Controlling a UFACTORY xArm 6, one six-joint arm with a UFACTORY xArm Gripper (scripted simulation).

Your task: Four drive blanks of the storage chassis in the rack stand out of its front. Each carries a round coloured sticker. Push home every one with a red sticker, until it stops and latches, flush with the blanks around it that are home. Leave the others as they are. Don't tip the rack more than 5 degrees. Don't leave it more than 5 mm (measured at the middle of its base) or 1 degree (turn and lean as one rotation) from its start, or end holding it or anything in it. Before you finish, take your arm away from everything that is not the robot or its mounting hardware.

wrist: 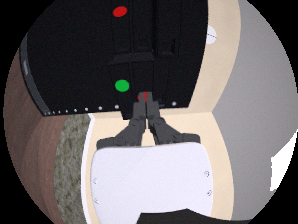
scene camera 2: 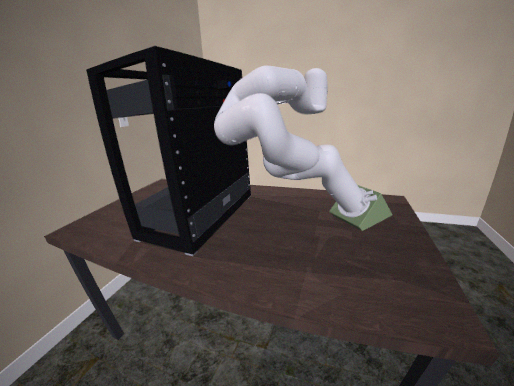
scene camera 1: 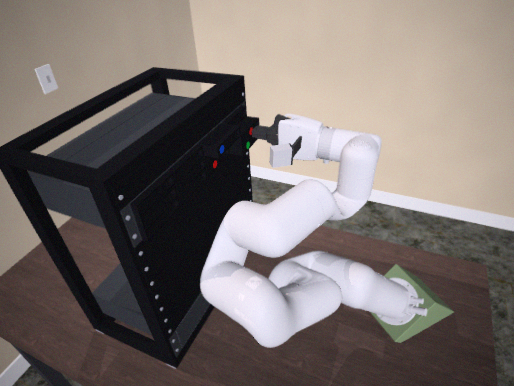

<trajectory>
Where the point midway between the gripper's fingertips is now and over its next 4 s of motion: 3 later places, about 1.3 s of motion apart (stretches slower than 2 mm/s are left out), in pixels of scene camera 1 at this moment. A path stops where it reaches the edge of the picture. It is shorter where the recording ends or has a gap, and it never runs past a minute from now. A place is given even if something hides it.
My gripper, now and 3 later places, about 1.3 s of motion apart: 253,131; 247,129; 241,128; 239,128
</trajectory>
